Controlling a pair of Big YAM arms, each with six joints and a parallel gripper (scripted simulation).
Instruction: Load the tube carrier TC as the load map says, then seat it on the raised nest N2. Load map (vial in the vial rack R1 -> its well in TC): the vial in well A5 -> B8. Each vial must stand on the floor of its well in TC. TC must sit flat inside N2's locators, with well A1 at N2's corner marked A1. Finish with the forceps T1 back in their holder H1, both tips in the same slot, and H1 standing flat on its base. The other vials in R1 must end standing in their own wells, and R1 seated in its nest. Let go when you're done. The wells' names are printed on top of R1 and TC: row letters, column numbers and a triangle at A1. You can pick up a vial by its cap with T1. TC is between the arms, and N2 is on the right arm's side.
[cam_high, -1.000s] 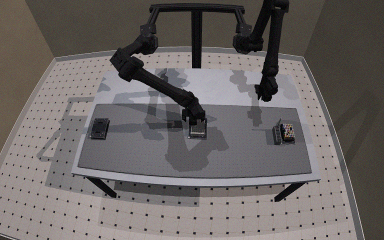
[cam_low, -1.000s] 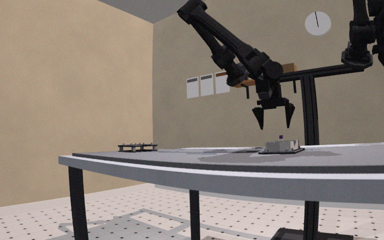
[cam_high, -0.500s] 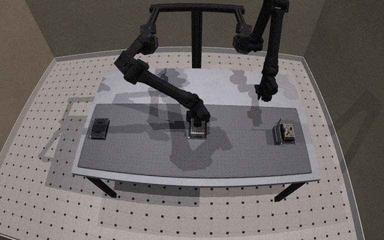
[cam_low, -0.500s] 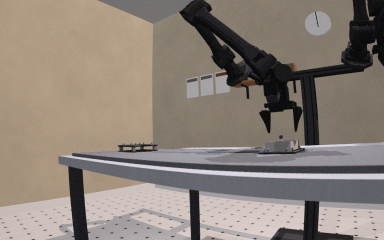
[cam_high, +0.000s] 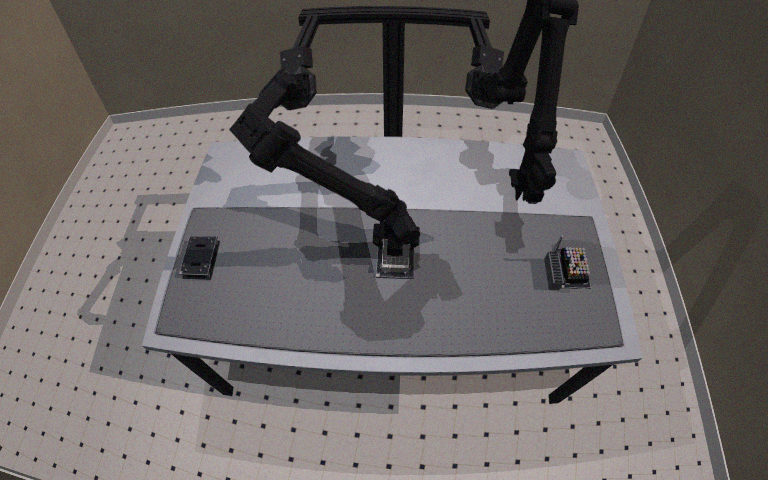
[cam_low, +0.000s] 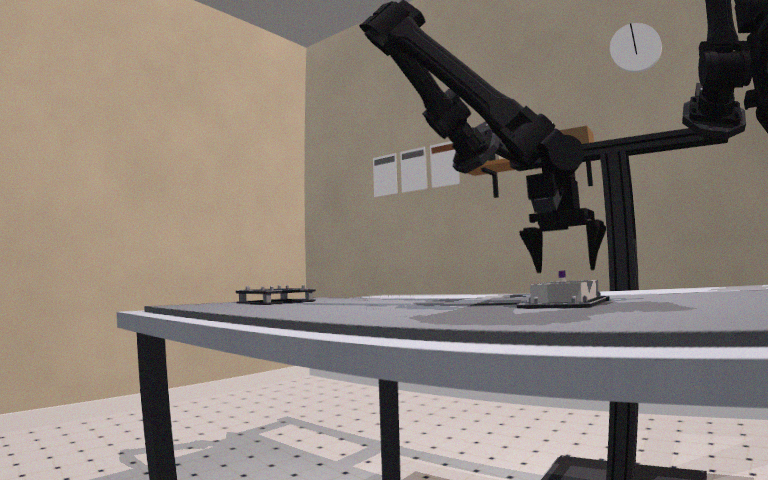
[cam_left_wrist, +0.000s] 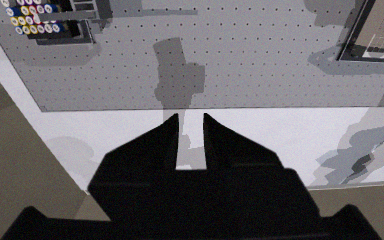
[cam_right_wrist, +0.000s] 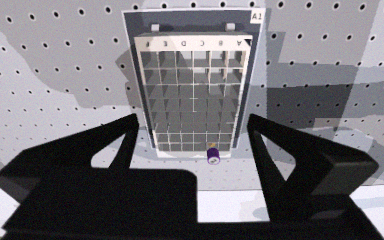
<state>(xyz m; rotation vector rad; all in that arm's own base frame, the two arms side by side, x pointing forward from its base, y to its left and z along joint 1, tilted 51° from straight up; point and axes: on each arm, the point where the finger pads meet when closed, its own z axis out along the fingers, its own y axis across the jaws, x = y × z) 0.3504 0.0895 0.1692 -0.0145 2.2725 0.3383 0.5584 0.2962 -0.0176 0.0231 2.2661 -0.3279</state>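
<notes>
Now: right hand 40 mm above the tube carrier TC. The rest, counted from my right hand: holder h1 (540 mm to the left, 80 mm ahead, 50 mm below); raised nest n2 (700 mm to the right, 30 mm below, 10 mm ahead).
</notes>
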